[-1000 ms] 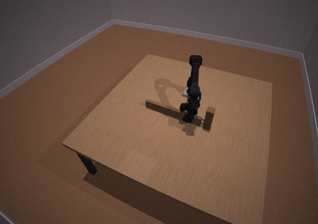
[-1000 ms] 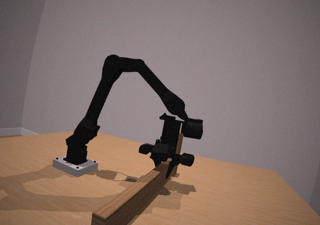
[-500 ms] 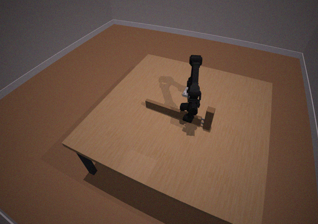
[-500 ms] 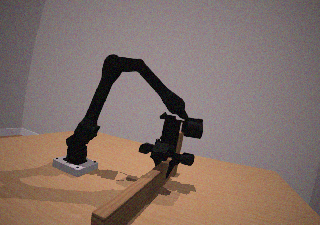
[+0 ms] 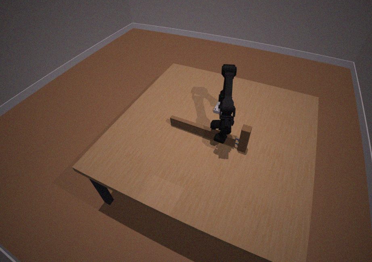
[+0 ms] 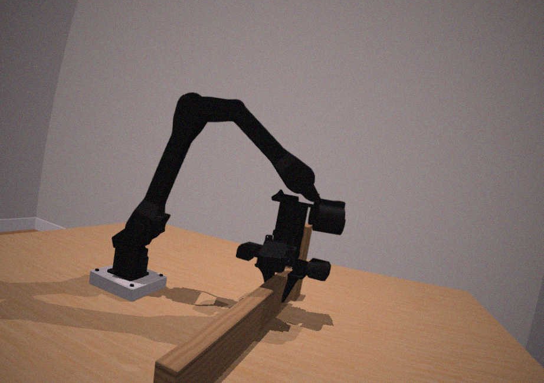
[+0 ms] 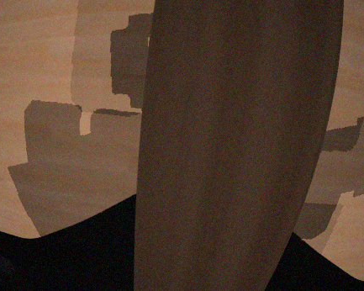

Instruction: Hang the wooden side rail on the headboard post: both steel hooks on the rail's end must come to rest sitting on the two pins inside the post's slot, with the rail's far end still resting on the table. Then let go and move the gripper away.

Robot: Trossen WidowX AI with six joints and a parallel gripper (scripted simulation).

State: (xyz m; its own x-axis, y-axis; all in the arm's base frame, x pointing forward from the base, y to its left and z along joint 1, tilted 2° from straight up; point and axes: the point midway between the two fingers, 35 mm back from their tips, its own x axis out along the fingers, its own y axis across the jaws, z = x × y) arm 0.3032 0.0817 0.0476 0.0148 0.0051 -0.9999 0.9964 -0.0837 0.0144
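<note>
Right now the headboard post is 120 mm to the left of my gripper tip and 50 mm above it.
</note>
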